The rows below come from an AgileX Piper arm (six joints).
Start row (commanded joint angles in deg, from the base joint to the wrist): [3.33 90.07 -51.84 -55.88 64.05 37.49]
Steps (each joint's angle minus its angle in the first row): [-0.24 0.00 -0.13 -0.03 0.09 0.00]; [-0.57 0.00 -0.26 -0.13 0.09 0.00]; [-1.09 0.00 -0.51 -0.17 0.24 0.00]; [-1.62 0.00 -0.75 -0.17 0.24 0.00]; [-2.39 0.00 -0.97 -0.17 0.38 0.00]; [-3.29 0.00 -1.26 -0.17 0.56 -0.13]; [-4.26 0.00 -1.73 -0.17 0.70 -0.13]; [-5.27 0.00 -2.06 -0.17 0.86 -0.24]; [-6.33 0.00 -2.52 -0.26 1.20 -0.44]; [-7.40 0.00 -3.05 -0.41 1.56 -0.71]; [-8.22 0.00 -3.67 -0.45 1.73 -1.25]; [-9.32 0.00 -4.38 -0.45 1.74 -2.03]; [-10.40 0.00 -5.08 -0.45 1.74 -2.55]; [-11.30 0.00 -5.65 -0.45 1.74 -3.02]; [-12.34 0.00 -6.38 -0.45 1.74 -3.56]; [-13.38 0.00 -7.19 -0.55 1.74 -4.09]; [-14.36 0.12 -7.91 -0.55 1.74 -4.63]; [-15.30 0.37 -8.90 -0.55 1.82 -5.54]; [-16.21 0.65 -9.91 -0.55 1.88 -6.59]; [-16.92 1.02 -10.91 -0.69 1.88 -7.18]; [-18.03 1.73 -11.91 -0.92 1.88 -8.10]
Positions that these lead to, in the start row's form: [3.09 90.07 -51.97 -55.91 64.14 37.49]; [2.76 90.07 -52.10 -56.01 64.14 37.49]; [2.24 90.07 -52.35 -56.05 64.29 37.49]; [1.71 90.07 -52.59 -56.05 64.29 37.49]; [0.94 90.07 -52.81 -56.05 64.43 37.49]; [0.04 90.07 -53.10 -56.05 64.61 37.36]; [-0.93 90.07 -53.57 -56.05 64.75 37.36]; [-1.94 90.07 -53.90 -56.05 64.91 37.25]; [-3.00 90.07 -54.36 -56.14 65.25 37.05]; [-4.07 90.07 -54.89 -56.29 65.61 36.78]; [-4.89 90.07 -55.51 -56.33 65.78 36.24]; [-5.99 90.07 -56.22 -56.33 65.79 35.46]; [-7.07 90.07 -56.92 -56.33 65.79 34.94]; [-7.97 90.07 -57.49 -56.33 65.79 34.47]; [-9.01 90.07 -58.22 -56.33 65.79 33.93]; [-10.05 90.07 -59.03 -56.43 65.79 33.40]; [-11.03 90.19 -59.75 -56.43 65.79 32.86]; [-11.97 90.44 -60.74 -56.43 65.87 31.95]; [-12.88 90.72 -61.75 -56.43 65.93 30.90]; [-13.59 91.09 -62.75 -56.57 65.93 30.31]; [-14.70 91.80 -63.75 -56.80 65.93 29.39]
